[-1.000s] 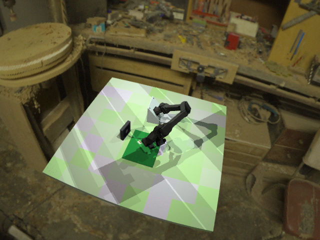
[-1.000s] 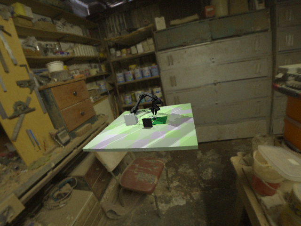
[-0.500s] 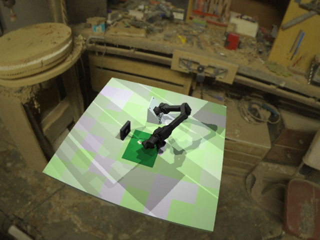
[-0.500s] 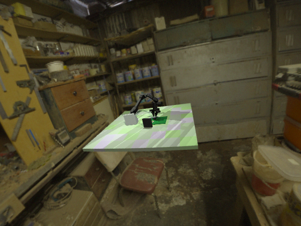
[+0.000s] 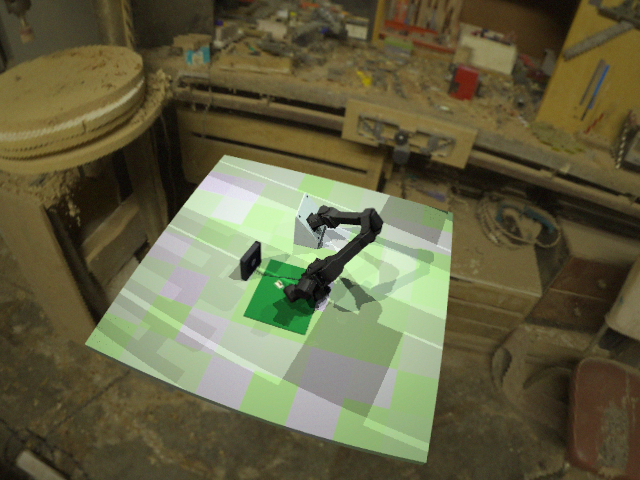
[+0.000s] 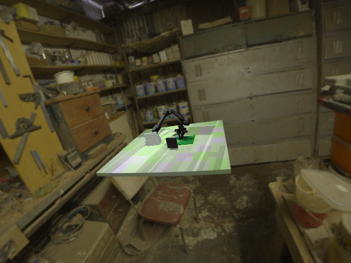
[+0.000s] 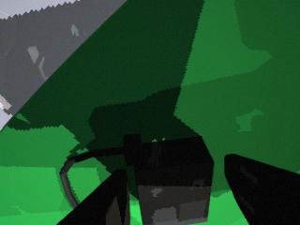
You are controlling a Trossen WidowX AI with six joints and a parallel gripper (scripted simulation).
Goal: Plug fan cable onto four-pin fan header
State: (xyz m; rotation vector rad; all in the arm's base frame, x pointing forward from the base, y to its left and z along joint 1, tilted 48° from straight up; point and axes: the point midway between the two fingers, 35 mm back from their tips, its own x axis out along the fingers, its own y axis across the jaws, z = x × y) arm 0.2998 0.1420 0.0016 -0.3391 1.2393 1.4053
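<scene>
Right now the green board is 20 mm ahead of my gripper tip, 60 mm to the right of it and 30 mm below it. From my gripper tip the other things lie so: black fan 20 mm behind, 230 mm to the right, 40 mm above; then fan plug 10 mm behind, 10 mm to the right; then white four-pin header 100 mm to the right, 10 mm below.
</scene>
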